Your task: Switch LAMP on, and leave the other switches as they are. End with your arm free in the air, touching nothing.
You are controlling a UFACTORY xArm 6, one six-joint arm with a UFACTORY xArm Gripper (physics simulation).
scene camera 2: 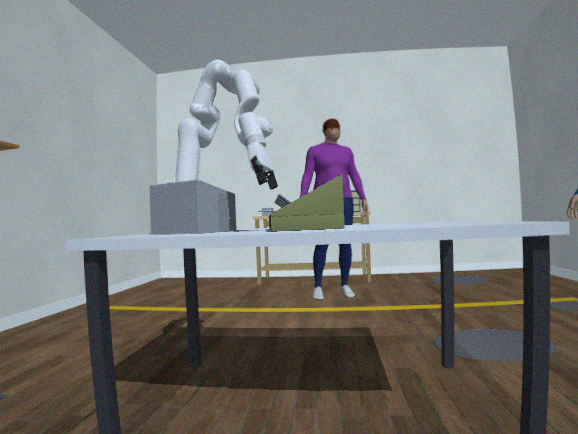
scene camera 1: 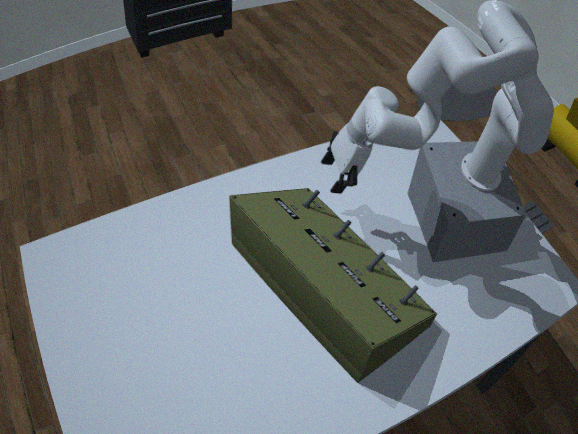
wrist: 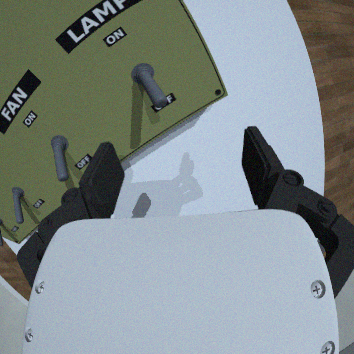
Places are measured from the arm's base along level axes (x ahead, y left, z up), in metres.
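Pixels of known places: gripper, between the fingertips: [scene camera 2: 269, 185] [scene camera 1: 330, 177] [wrist: 178, 150]; arm's base, origin of its link: [scene camera 2: 185, 189] [scene camera 1: 481, 172].
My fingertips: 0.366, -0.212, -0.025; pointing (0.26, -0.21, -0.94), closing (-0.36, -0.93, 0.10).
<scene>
For each thing: its top centre in the pictures, then the offset to it from my fingertips, as dx, dy, dz.
- LAMP lever, centre of its top: [wrist: 148, 84] [scene camera 1: 313, 193] +0.050, -0.002, -0.030
- FAN lever, centre of its top: [wrist: 50, 166] [scene camera 1: 344, 223] +0.042, +0.117, -0.030
- PUMP lever, centre of its top: [wrist: 10, 214] [scene camera 1: 378, 255] +0.034, +0.237, -0.030
- DRIVE lever, centre of its top: [scene camera 1: 412, 289] +0.026, +0.357, -0.030
The olive sloped switch box [scene camera 1: 300, 270] [scene camera 2: 320, 205] [wrist: 30, 30] stands on the white table. The LAMP lever [scene camera 1: 311, 199] [wrist: 152, 86], at the box's far end in scene camera 1, leans to the OFF label, its tip covering part of it in the wrist view. The FAN lever [scene camera 1: 343, 229] [wrist: 61, 161], PUMP lever [scene camera 1: 376, 262] [wrist: 19, 206] and DRIVE lever [scene camera 1: 409, 295] lean the same way as the LAMP lever. My gripper [scene camera 1: 334, 174] [scene camera 2: 267, 184] [wrist: 178, 150] is wide open and empty, in the air off the box's low edge near LAMP, apart from the levers.
The white table [scene camera 1: 125, 300] [scene camera 2: 450, 229] carries the box and my grey base block [scene camera 1: 470, 235] [scene camera 2: 175, 207]. A person in purple [scene camera 2: 331, 162] stands behind the table. A dark drawer cabinet [scene camera 1: 179, 22] stands on the floor at the back, and a yellow object [scene camera 1: 567, 132] is at the right.
</scene>
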